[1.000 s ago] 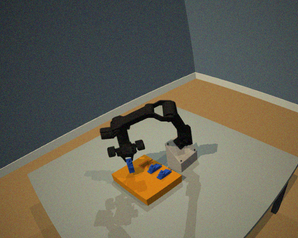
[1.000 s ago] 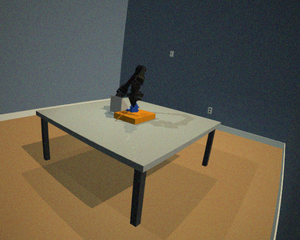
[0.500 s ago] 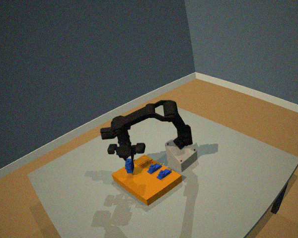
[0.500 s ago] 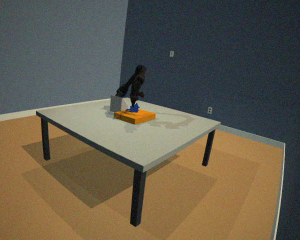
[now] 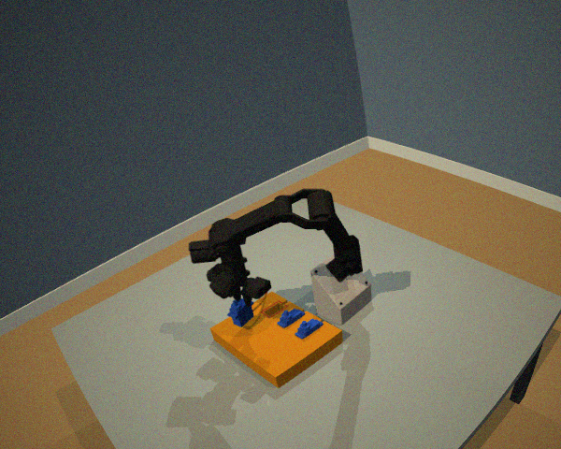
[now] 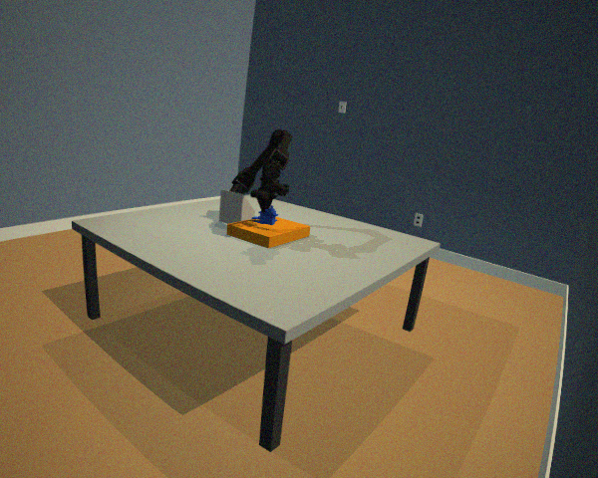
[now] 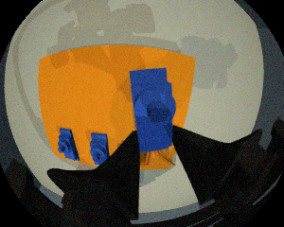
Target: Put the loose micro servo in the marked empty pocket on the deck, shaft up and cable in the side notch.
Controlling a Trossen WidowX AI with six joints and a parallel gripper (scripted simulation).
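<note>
Now: gripper tip 20 mm short of the orange deck, 70 mm to the right of it and 100 mm above it.
</note>
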